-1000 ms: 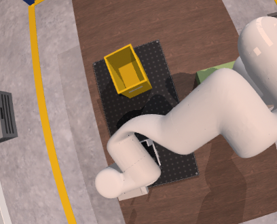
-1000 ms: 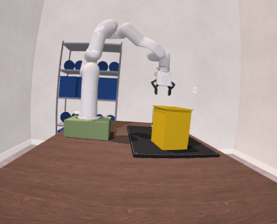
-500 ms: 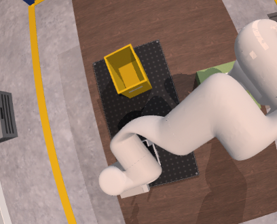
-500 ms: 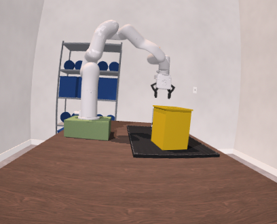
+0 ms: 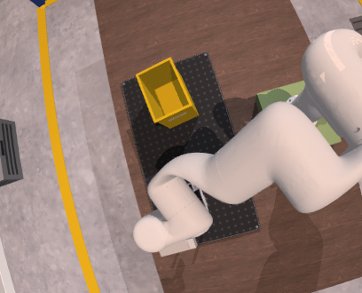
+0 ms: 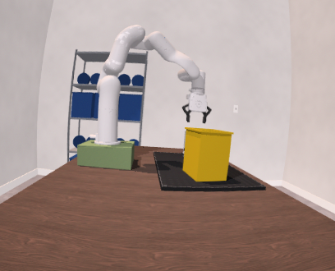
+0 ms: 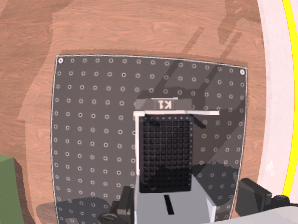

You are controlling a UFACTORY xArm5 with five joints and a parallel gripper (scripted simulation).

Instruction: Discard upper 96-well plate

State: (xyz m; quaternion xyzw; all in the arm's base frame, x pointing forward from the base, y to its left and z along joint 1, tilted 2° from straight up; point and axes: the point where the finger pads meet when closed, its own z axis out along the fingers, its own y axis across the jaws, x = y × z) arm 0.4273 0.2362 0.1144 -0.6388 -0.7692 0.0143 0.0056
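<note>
My hand is 170 mm above the black 96-well plate. From my hand the other things lie so: white well plate: 180 mm below; then yellow plastics bin W1: 10 mm ahead, 380 mm to the right, 120 mm below.
</note>
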